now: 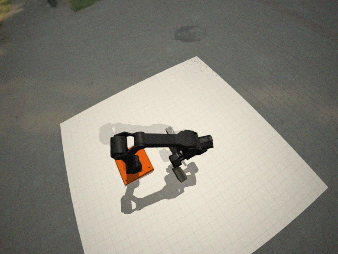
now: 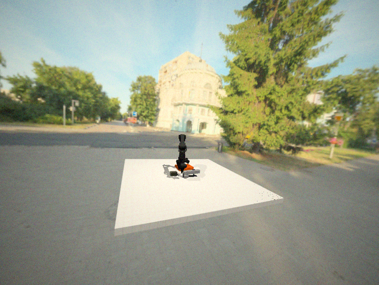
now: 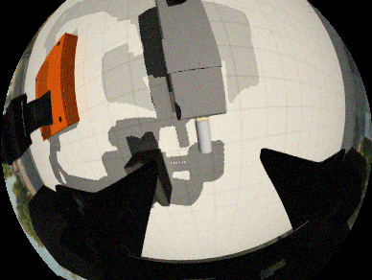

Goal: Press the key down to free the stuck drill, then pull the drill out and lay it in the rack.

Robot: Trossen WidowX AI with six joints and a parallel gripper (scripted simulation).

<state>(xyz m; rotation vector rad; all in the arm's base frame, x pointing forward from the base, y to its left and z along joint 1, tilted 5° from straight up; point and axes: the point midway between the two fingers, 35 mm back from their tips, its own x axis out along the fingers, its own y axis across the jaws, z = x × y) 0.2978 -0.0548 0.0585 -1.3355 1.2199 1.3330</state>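
Now: the olive drill 60 mm to the left of my gripper tip, 20 mm below it and 20 mm behind it. From my gripper tip the other things lie so: long grey block (120 mm to the left, 30 mm behind, 20 mm below); then grey grooved rack (70 mm behind, 60 mm to the right, 50 mm below); then thin upright pin (150 mm to the left, 30 mm behind, 20 mm below).
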